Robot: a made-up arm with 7 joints. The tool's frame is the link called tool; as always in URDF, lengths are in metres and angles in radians. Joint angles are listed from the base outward. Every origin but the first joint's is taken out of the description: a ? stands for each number. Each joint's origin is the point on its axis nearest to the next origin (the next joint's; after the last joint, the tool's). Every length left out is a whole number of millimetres.
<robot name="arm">
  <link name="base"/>
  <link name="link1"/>
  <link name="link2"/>
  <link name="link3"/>
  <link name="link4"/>
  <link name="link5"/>
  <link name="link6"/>
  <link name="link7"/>
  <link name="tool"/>
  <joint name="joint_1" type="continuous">
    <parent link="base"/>
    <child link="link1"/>
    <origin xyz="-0.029 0.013 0.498" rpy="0 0 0"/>
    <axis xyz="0 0 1"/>
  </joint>
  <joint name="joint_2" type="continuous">
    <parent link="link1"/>
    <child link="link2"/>
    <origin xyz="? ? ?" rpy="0 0 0"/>
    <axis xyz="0 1 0"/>
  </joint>
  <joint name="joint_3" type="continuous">
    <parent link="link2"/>
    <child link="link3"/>
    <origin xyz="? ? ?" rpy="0 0 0"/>
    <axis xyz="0 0 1"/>
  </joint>
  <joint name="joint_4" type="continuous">
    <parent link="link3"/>
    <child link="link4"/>
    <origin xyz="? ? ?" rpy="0 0 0"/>
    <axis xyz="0 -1 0"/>
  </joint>
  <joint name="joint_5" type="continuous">
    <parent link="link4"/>
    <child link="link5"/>
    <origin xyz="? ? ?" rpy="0 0 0"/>
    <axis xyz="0 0 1"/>
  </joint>
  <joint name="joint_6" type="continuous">
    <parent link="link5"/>
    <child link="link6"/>
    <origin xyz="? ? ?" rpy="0 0 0"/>
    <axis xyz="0 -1 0"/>
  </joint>
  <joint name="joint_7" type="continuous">
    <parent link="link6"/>
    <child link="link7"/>
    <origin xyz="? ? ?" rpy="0 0 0"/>
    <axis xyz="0 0 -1"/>
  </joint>
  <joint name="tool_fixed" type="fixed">
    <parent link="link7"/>
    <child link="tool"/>
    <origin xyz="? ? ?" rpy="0 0.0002 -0.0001"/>
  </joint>
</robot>
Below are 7 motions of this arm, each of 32 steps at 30 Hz.
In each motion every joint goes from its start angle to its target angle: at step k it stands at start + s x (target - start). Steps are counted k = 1, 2, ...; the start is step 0. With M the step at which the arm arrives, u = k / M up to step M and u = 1 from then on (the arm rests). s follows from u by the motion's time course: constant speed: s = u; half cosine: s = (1 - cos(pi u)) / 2; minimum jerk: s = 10 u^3 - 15 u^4 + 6 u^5.
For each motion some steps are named. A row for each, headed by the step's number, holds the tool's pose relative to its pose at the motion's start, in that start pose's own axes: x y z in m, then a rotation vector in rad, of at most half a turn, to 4 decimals.
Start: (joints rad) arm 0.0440 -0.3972 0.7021 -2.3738 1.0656 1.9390 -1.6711
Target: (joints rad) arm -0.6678 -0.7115 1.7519 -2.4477 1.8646 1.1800 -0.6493
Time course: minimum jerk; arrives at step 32
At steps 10, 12, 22, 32:
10: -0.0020 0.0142 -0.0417 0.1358 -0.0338 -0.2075
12: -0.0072 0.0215 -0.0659 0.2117 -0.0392 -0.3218
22: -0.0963 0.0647 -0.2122 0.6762 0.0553 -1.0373
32: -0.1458 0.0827 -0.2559 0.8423 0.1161 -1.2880

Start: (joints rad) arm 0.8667 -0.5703 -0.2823 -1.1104 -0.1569 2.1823 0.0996
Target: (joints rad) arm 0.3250 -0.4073 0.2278 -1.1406 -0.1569 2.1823 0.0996
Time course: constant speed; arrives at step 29
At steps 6, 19, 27, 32:
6: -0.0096 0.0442 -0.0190 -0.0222 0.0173 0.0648
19: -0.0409 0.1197 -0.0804 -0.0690 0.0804 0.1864
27: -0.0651 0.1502 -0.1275 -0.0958 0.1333 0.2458
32: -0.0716 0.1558 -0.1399 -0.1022 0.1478 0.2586

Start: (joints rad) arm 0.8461 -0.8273 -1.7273 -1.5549 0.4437 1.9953 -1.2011
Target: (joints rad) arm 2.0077 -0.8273 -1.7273 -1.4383 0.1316 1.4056 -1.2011
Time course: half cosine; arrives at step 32
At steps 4, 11, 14, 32:
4: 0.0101 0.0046 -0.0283 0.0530 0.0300 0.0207
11: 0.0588 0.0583 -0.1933 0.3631 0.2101 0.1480
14: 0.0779 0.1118 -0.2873 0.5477 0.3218 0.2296
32: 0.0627 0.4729 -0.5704 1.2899 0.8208 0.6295

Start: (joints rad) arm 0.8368 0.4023 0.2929 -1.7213 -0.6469 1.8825 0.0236
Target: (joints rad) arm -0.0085 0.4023 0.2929 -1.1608 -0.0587 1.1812 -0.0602
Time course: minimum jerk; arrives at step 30
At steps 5, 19, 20, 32:
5: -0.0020 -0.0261 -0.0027 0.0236 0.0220 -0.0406
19: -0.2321 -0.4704 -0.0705 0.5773 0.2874 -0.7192
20: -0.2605 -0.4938 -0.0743 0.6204 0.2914 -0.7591
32: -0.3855 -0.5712 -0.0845 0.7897 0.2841 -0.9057

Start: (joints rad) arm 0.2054 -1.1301 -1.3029 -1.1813 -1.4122 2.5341 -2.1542
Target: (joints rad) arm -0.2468 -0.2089 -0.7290 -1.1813 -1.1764 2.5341 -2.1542
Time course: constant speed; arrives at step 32
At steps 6, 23, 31, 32:
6: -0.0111 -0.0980 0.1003 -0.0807 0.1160 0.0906
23: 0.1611 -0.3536 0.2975 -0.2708 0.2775 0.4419
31: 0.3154 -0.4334 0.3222 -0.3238 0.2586 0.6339
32: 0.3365 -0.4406 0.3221 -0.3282 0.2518 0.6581

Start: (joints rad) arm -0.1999 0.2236 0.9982 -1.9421 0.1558 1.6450 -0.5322
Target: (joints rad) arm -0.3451 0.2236 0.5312 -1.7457 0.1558 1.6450 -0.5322
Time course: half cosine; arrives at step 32
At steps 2, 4, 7, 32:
2: -0.0018 -0.0030 0.0018 0.0001 -0.0035 -0.0051
4: -0.0074 -0.0119 0.0072 0.0005 -0.0139 -0.0204
7: -0.0229 -0.0352 0.0212 0.0011 -0.0411 -0.0610
32: -0.2921 -0.2497 0.1453 -0.0260 -0.3333 -0.5531

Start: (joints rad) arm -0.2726 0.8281 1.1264 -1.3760 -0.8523 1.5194 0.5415
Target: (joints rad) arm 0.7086 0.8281 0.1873 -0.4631 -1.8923 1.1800 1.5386
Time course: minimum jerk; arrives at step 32
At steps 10, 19, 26, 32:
10: 0.0140 0.0184 0.0019 -0.2409 -0.1088 -0.2595
19: -0.0047 0.0742 0.0776 -0.7556 -0.7444 -1.0274
26: -0.0726 0.1107 0.1733 -0.8282 -1.3017 -1.4959
32: -0.0907 0.1173 0.1931 -0.8161 -1.4085 -1.5798

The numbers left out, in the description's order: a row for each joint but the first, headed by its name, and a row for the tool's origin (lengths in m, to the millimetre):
joint_2: 0.007 0.034 0
joint_3: 0.03 0 0.25
joint_4: 0.07 0.035 0
joint_5: -0.115 0 0.473
joint_6: -0.002 0.034 0
joint_7: 0.085 0 0.003
tool: -0.022 -0.023 0

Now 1 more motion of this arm.
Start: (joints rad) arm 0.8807 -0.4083 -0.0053 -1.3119 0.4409 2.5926 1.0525
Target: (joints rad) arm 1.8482 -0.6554 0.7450 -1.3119 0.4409 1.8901 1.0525
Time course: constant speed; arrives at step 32
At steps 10, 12, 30, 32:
10: -0.1953 0.0579 0.0937 -0.0307 0.6076 0.0820
12: -0.2270 0.0677 0.1270 -0.0315 0.7248 0.1122
30: -0.3066 0.0903 0.5560 0.0946 1.6546 0.5906
32: -0.2887 0.0826 0.6073 0.1280 1.7371 0.6659

